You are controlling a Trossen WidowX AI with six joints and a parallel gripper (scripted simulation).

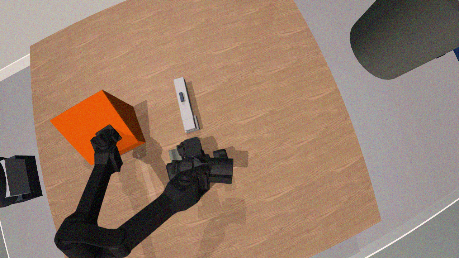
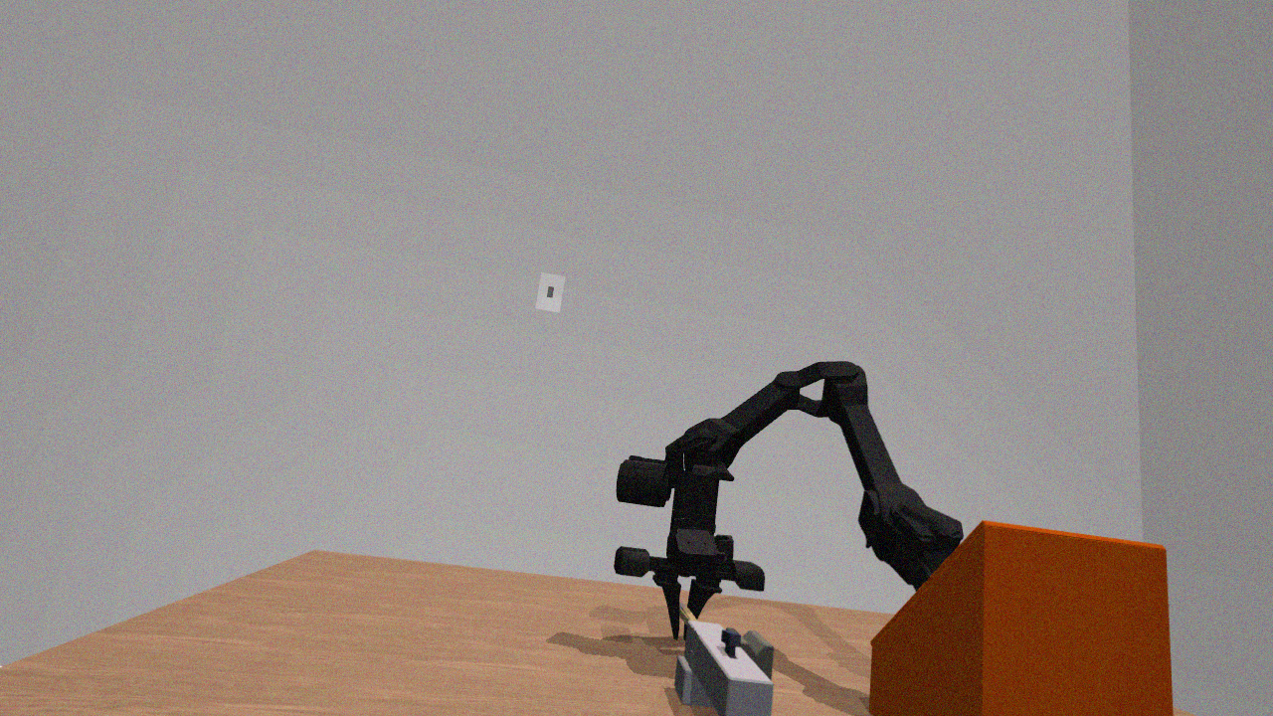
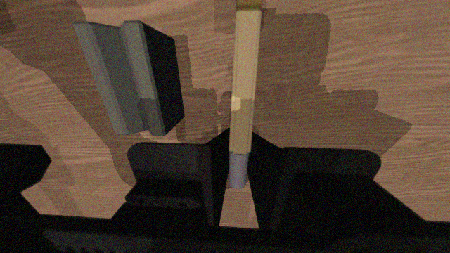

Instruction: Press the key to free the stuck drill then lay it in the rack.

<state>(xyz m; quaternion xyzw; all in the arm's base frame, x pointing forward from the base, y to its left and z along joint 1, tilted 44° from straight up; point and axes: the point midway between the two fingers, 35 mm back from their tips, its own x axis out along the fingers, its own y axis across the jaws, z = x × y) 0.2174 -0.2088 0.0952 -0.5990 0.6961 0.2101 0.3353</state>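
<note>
Now: the drill 10 mm ahead of my gripper tip, 40 mm to the left of it and 30 mm above it. Round my gripper tip: dark rack: 60 mm behind, 60 mm to the left; then dark key: 50 mm ahead, 230 mm to the left, 30 mm above; then grey block: 50 mm ahead, 200 mm to the left, 20 mm above.
</note>
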